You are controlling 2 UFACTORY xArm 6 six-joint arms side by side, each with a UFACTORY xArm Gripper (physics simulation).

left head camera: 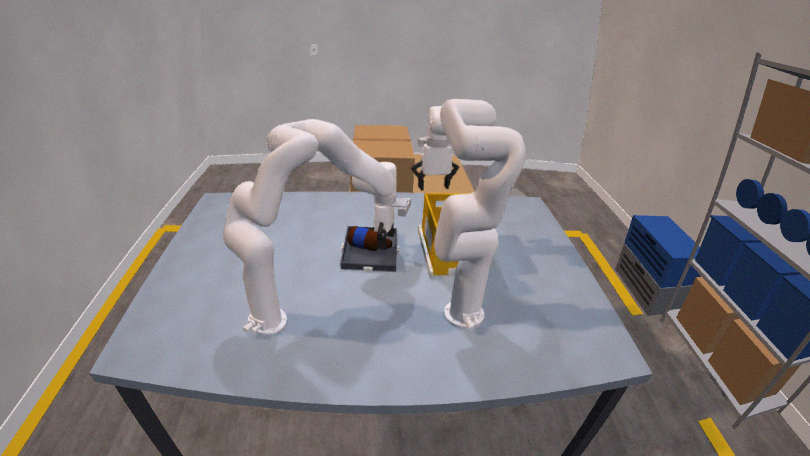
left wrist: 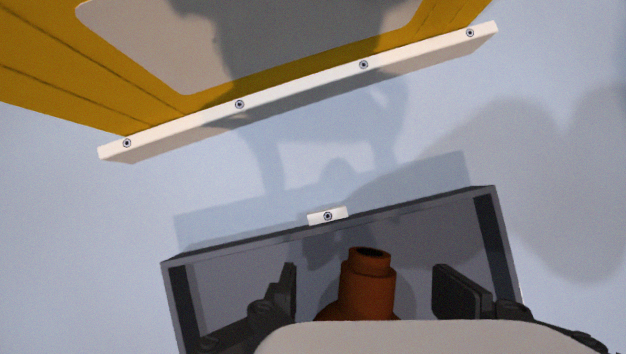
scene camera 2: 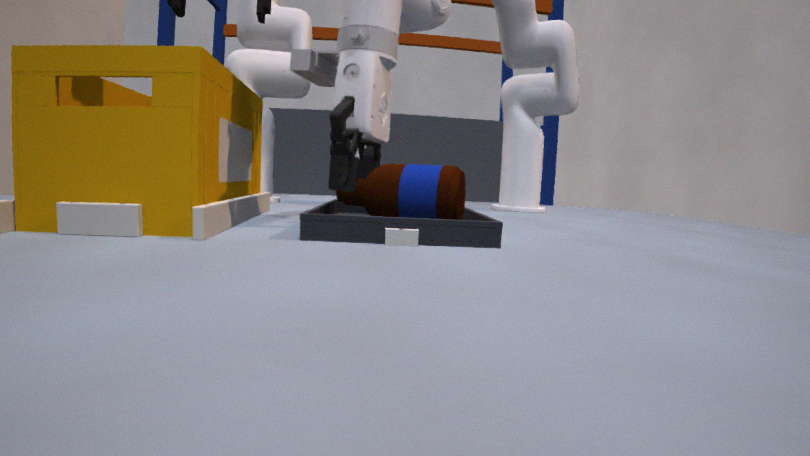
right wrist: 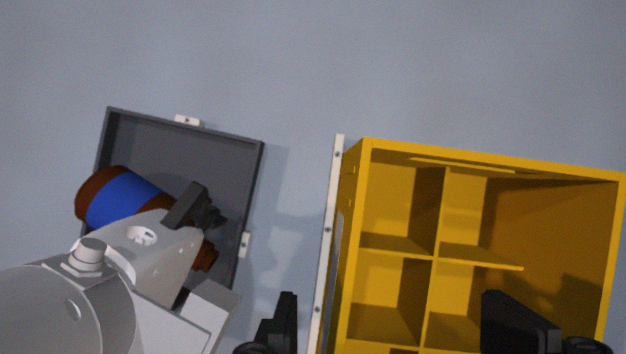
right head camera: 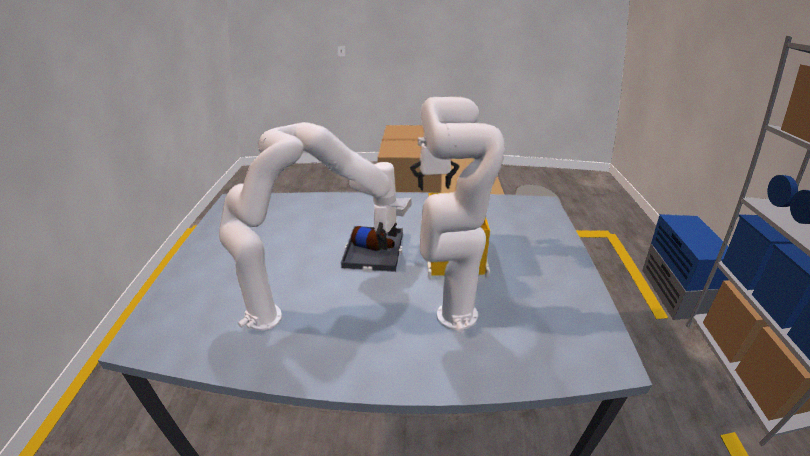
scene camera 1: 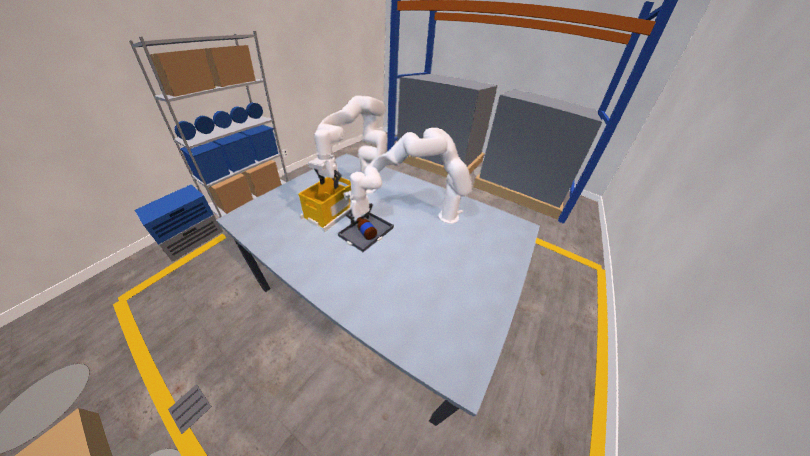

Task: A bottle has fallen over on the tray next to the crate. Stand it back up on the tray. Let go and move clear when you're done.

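Pixels of known places: left gripper, fingertip midpoint: (left head camera: 385, 242) (left wrist: 364, 287) (scene camera 2: 355, 190) (right wrist: 196, 251) (right head camera: 388, 242) (scene camera 1: 360, 220); right gripper, fingertip midpoint: (left head camera: 433, 188) (scene camera 2: 219, 16) (right wrist: 389, 322) (right head camera: 434, 188) (scene camera 1: 329, 185); left arm's base, origin of the base link: (left head camera: 267, 321) (scene camera 2: 518, 210) (right head camera: 263, 317) (scene camera 1: 448, 217); right arm's base, origin of the base link: (left head camera: 464, 314) (right head camera: 457, 316).
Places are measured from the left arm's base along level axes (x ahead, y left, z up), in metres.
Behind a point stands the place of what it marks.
A brown bottle with a blue band (left head camera: 361, 237) @(x 0.480, y -0.067, z 0.063 m) (scene camera 2: 419, 191) @(x 0.545, y -0.048, z 0.048 m) (right wrist: 125, 197) @(x 0.531, y -0.055, z 0.072 m) lies on its side in the dark tray (left head camera: 354, 265) @(x 0.375, y -0.098, z 0.017 m) (scene camera 2: 340, 231) @(x 0.645, y -0.087, z 0.010 m) (right wrist: 185, 145) @(x 0.598, y -0.047, z 0.005 m), its neck pointing toward the yellow crate (scene camera 2: 113, 141) @(x 0.749, y -0.275, z 0.087 m) (right wrist: 362, 200) @(x 0.675, y -0.230, z 0.175 m). My left gripper (scene camera 2: 357, 169) @(x 0.521, y -0.143, z 0.044 m) (left wrist: 364, 287) @(x 0.521, y -0.143, z 0.044 m) is open and low over the tray, pointing down, with one finger on each side of the bottle's neck. Gaps show between neck and fingers in the left wrist view. My right gripper (left head camera: 434, 185) @(x 0.637, y -0.263, z 0.237 m) (right wrist: 389, 322) @(x 0.637, y -0.263, z 0.237 m) is open and empty, above the crate.
The crate stands beside the tray, with a narrow gap between them and a pale strip (left wrist: 300, 86) @(x 0.588, y -0.266, z 0.030 m) along its foot. The right arm (left head camera: 470, 243) @(x 0.266, y -0.502, z 0.289 m) stands close by the crate. A shelf rack (scene camera 1: 263, 96) and stacked blue and grey boxes (scene camera 1: 175, 209) stand off the table.
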